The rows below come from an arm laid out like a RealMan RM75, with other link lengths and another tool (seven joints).
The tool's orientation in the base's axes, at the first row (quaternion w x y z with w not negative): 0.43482 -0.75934 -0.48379 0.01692
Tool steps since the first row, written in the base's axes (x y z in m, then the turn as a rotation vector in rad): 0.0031 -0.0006 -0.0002 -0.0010 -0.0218 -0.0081; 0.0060 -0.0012 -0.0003 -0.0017 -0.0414 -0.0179; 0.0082 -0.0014 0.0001 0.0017 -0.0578 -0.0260; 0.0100 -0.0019 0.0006 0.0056 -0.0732 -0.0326
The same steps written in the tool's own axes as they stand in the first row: 0.0011 0.0025 -0.0016 -0.0201 0.0081 -0.0086; 0.0022 0.0047 -0.0033 -0.0390 0.0173 -0.0148; 0.0033 0.0061 -0.0046 -0.0527 0.0277 -0.0218; 0.0041 0.0071 -0.0061 -0.0648 0.0373 -0.0294
